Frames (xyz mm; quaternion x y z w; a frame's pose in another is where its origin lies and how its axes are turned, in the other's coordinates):
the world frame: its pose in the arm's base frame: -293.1 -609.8 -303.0 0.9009 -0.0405 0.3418 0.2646
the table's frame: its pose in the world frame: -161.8 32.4 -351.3 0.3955 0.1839 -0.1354 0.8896
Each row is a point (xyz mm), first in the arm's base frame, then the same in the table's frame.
Working: the arm's base frame: its pose in the table's frame: 612.0 -53.4 530.9 0.8487 0.2698 0.4499 0.0672

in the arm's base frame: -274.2 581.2 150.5
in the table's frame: 840.1 -667.5 450.6
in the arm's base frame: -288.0 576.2 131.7
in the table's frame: 816.9 -672.9 449.8
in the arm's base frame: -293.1 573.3 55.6
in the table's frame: 752.5 -682.9 489.6
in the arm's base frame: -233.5 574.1 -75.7
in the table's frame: 674.6 -669.6 610.2
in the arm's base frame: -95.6 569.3 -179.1
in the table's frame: 652.0 -607.3 769.4
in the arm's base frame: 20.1 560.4 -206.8
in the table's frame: 678.3 -543.4 866.6
